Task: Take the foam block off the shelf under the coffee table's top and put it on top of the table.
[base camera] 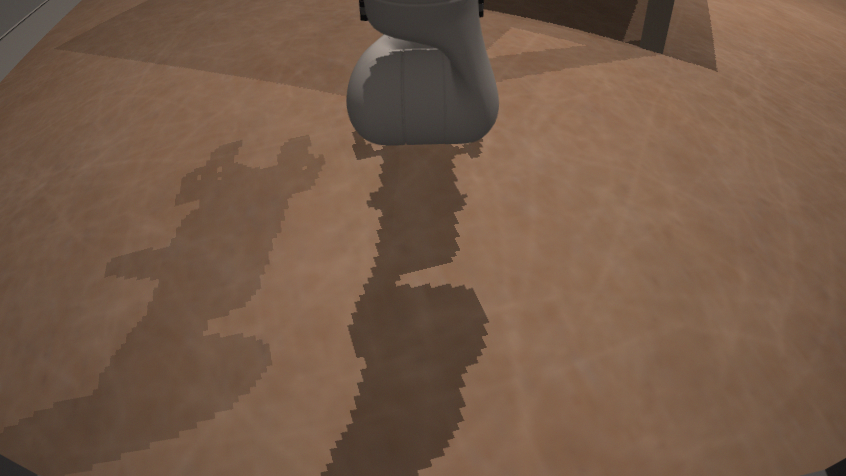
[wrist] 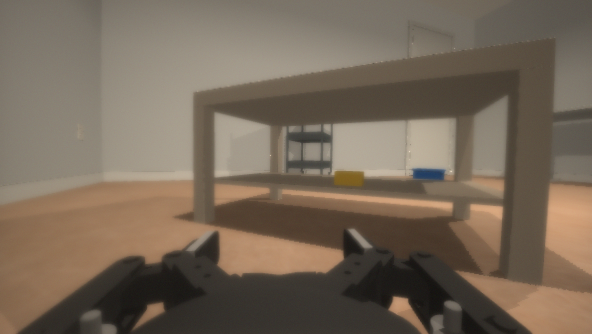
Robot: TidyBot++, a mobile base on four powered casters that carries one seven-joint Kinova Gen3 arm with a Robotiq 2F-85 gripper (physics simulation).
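Frame: origin at the arm's base, x down, y right, z back, level; metres.
Where they show: gripper, fingertip midpoint: [wrist: 281,244].
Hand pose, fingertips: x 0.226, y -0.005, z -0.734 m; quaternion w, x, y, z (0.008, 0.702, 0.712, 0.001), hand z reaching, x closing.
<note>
Things, the pixels of their centre, and the offset from my fingertips. "spot": a spot on its surface instead. Level surfaces: height alone.
- foam block at the middle of its body: [wrist: 349,178] dx +0.001, dy +0.191, dz -0.527 m
- left leg at the middle of its body: [wrist: 204,165] dx -0.029, dy -0.291, dz -0.644 m
- dark cart at a spot on its surface: [wrist: 309,136] spot: dx -0.252, dy +0.195, dz -1.892 m
- floor at its surface level: dx +0.171 m
The foam block [wrist: 349,178] is a small yellow box on the lower shelf [wrist: 395,186] of the coffee table, near the shelf's front edge in the wrist view. The coffee table [wrist: 375,76] has a thick light top and square legs; one leg [base camera: 656,26] shows at the top right of the base camera view. My gripper [wrist: 281,244] is open and empty, low in front of the table, pointing toward the space under its top. The block is ahead of the fingers, a little right of their middle, and apart from them. The block does not show in the base camera view.
The table's near right leg [wrist: 531,175] and near left leg [wrist: 204,160] flank the shelf opening. Beyond the table are a dark cart [wrist: 309,136], a blue bin [wrist: 428,174] and a door [wrist: 431,145]. The arm [base camera: 423,94] casts shadows on the floor [base camera: 621,266].
</note>
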